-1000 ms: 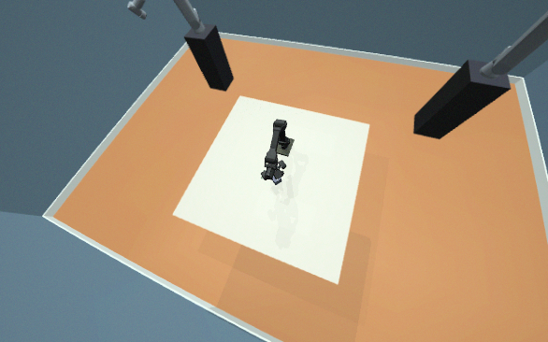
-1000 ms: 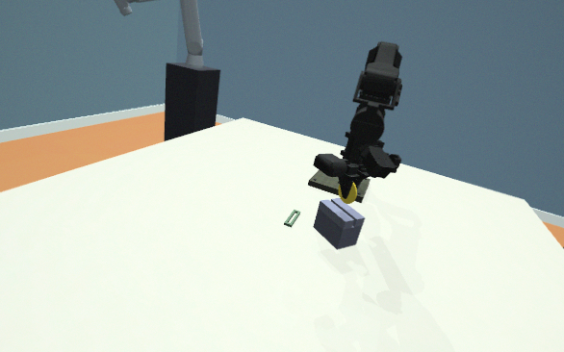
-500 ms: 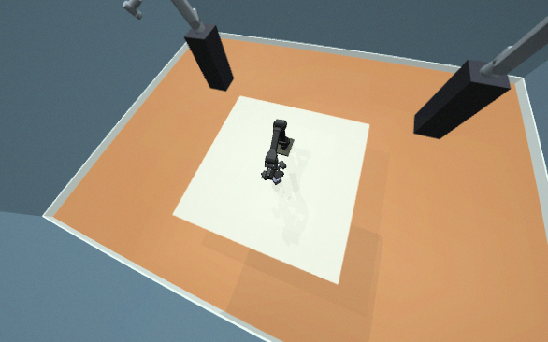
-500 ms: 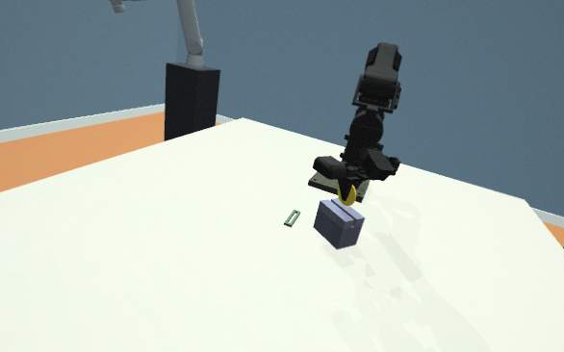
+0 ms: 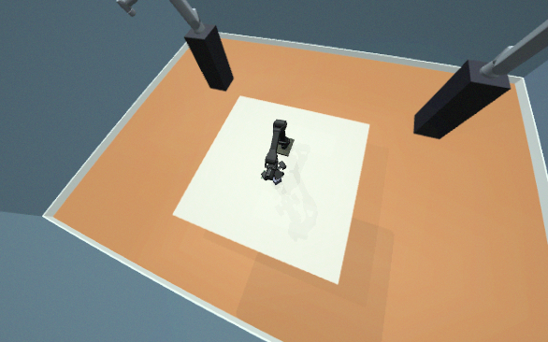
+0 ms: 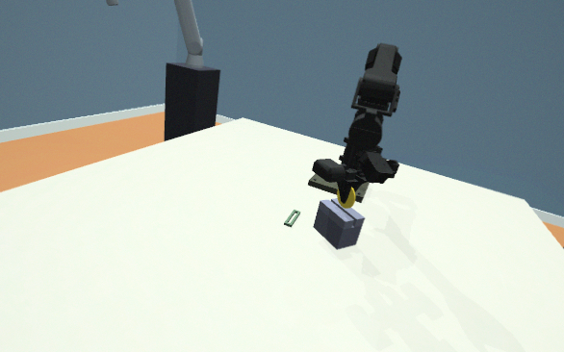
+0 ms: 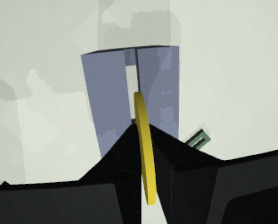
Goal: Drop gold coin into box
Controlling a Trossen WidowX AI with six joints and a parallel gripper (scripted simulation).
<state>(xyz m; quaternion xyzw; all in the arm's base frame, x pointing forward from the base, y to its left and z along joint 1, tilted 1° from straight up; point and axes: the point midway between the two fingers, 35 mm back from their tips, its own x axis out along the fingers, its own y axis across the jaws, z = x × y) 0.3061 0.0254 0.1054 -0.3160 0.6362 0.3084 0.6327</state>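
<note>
Right now my gripper tip is 2 cm below the gold coin.
</note>
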